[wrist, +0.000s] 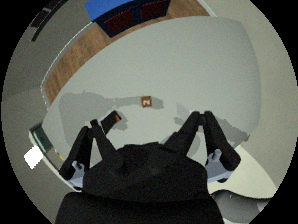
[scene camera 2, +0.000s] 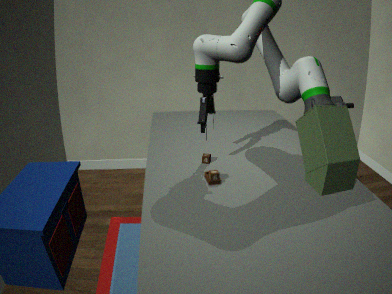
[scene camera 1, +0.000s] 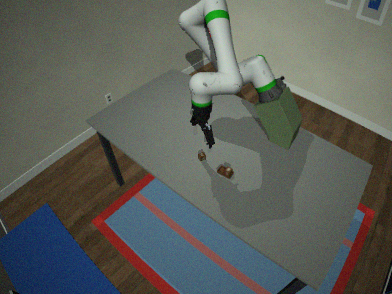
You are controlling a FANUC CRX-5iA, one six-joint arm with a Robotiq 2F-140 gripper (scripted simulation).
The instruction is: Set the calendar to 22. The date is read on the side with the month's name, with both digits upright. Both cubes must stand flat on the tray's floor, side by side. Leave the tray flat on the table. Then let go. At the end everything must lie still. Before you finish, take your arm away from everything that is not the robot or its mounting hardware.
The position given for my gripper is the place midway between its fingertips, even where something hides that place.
Note:
In view: my gripper (scene camera 2: 206,134).
My gripper shows as well in the wrist view (wrist: 145,111).

